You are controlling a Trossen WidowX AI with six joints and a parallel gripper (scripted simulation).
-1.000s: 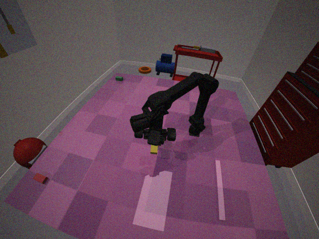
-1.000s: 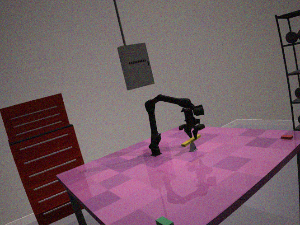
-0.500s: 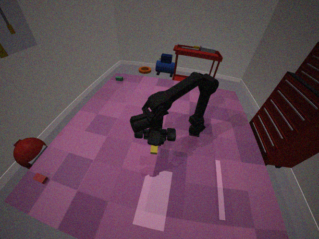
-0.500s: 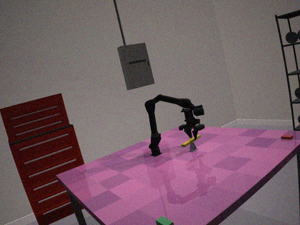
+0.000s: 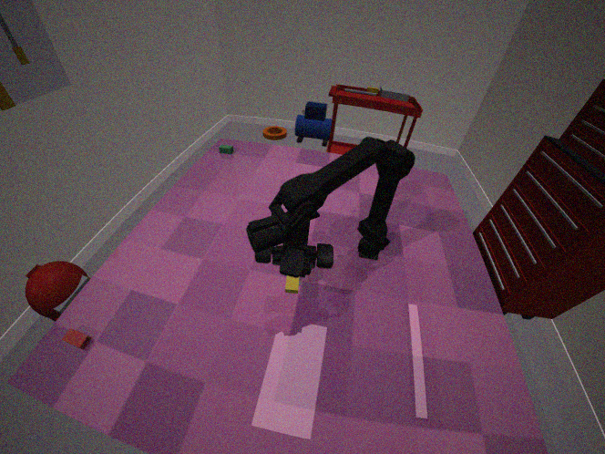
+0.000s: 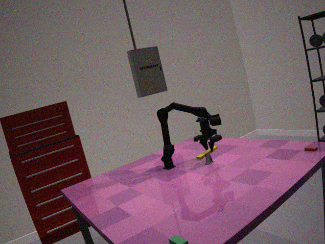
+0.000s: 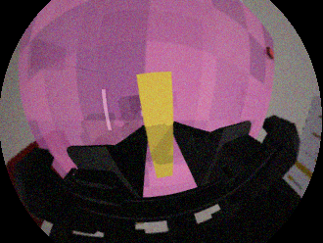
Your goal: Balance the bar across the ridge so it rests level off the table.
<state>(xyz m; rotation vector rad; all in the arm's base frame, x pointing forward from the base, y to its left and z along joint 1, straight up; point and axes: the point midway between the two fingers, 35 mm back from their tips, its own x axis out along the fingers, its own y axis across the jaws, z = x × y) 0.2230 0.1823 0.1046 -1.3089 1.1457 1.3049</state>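
My gripper tip is now 30 mm to the left of the yellow bar. Round my gripper tip: red block: 520 mm ahead, 320 mm to the left, 60 mm below; then green block: 520 mm ahead, 680 mm to the right, 50 mm below.
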